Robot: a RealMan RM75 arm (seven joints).
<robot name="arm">
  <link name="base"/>
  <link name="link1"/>
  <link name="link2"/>
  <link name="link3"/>
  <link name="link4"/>
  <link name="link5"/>
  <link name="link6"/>
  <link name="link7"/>
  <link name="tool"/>
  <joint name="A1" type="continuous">
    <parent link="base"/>
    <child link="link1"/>
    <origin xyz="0 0 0.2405"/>
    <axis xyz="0 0 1"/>
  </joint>
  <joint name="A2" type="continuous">
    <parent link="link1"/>
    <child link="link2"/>
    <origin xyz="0 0 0"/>
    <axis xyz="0 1 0"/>
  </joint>
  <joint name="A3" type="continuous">
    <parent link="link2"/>
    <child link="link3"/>
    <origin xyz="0 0 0.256"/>
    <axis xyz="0 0 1"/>
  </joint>
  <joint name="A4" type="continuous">
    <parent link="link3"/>
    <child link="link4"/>
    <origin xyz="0 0 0"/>
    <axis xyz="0 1 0"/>
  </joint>
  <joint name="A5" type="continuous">
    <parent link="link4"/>
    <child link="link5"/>
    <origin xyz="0 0 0.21"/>
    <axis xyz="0 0 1"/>
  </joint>
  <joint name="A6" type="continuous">
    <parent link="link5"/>
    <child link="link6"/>
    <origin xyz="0 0 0"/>
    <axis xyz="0 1 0"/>
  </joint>
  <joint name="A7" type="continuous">
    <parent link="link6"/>
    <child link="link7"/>
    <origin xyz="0 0 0.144"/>
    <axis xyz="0 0 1"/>
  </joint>
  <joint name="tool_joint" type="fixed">
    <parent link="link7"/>
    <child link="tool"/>
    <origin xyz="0 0 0"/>
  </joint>
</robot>
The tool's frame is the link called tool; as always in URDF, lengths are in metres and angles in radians. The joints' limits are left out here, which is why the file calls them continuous.
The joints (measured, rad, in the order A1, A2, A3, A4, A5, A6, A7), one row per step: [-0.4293, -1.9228, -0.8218, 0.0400, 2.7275, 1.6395, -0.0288]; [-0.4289, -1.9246, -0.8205, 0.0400, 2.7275, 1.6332, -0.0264]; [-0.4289, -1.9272, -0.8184, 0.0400, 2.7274, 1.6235, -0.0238]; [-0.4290, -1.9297, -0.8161, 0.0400, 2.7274, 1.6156, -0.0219]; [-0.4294, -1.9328, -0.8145, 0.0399, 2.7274, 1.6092, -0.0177]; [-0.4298, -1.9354, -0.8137, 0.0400, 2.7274, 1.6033, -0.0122]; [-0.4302, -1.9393, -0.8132, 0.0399, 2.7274, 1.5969, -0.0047]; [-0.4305, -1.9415, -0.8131, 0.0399, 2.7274, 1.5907, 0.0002]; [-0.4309, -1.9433, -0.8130, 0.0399, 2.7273, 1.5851, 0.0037]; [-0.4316, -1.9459, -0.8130, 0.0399, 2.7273, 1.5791, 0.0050]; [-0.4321, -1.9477, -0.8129, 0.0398, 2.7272, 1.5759, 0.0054]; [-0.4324, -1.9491, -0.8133, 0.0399, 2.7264, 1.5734, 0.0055]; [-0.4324, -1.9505, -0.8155, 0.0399, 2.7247, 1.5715, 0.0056]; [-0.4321, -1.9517, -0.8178, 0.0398, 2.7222, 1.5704, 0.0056]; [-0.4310, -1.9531, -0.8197, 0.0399, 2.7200, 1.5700, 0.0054]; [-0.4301, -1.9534, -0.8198, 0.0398, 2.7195, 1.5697, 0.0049]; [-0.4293, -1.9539, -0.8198, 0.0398, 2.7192, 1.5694, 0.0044]
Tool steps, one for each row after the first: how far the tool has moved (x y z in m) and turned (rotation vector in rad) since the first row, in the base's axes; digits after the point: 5 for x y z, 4 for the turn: [-0.00052, 0.00003, -0.00122, -0.0015, 0.0035, 0.0048]; [-0.00118, 0.00028, -0.00303, -0.0044, 0.0082, 0.0120]; [-0.00160, 0.00043, -0.00474, -0.0076, 0.0118, 0.0175]; [-0.00164, 0.00058, -0.00656, -0.0091, 0.0157, 0.0209]; [-0.00176, 0.00077, -0.00803, -0.0089, 0.0207, 0.0238]; [-0.00166, 0.00091, -0.01006, -0.0082, 0.0261, 0.0264]; [-0.00192, 0.00115, -0.01130, -0.0078, 0.0309, 0.0300]; [-0.00215, 0.00143, -0.01234, -0.0077, 0.0345, 0.0335]; [-0.00219, 0.00176, -0.01373, -0.0091, 0.0359, 0.0376]; [-0.00207, 0.00194, -0.01465, -0.0102, 0.0360, 0.0397]; [-0.00207, 0.00211, -0.01521, -0.0102, 0.0355, 0.0421]; [-0.00214, 0.00233, -0.01541, -0.0078, 0.0336, 0.0452]; [-0.00223, 0.00248, -0.01539, -0.0045, 0.0310, 0.0481]; [-0.00246, 0.00225, -0.01548, -0.0019, 0.0282, 0.0512]; [-0.00269, 0.00199, -0.01556, -0.0018, 0.0274, 0.0527]; [-0.00288, 0.00172, -0.01574, -0.0021, 0.0265, 0.0540]
